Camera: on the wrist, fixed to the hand. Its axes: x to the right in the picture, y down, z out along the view.
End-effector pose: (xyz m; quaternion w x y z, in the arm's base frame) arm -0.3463 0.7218 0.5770 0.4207 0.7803 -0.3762 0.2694
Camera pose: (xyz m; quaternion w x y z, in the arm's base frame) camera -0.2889 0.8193 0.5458 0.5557 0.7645 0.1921 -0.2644
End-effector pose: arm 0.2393 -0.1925 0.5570 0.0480 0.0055 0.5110 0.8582
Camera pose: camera 0.2682 -0.2037 0.4438 0.6958 -0.2557 0.2119 0.6369
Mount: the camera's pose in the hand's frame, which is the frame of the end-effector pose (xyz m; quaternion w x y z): -0.0253 -0.0963 -0.0622 0.6868 -0.1597 -0.1224 -0.6984
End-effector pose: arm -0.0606 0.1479 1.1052 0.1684 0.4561 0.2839 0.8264
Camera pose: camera -0.0982 0.1900 1.0023 0.8005 0.1892 0.3610 0.4395
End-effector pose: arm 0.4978 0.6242 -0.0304 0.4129 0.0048 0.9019 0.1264
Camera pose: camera 0.4773 0.5142 0.0051 0.4831 -0.6771 0.5521 -0.0581
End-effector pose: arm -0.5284 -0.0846 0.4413 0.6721 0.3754 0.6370 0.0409
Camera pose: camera -0.6290 -0.1388 0.4144 0.6281 -0.2894 0.6109 -0.3855
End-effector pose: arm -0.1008 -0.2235 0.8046 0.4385 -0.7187 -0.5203 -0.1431
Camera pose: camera -0.1799 -0.2806 0.8699 0.0228 -0.2178 -0.8901 -0.3997
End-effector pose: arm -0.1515 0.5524 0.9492 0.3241 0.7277 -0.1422 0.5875
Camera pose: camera -0.1492 0.6599 0.9021 0.7317 0.6193 0.2771 0.0654
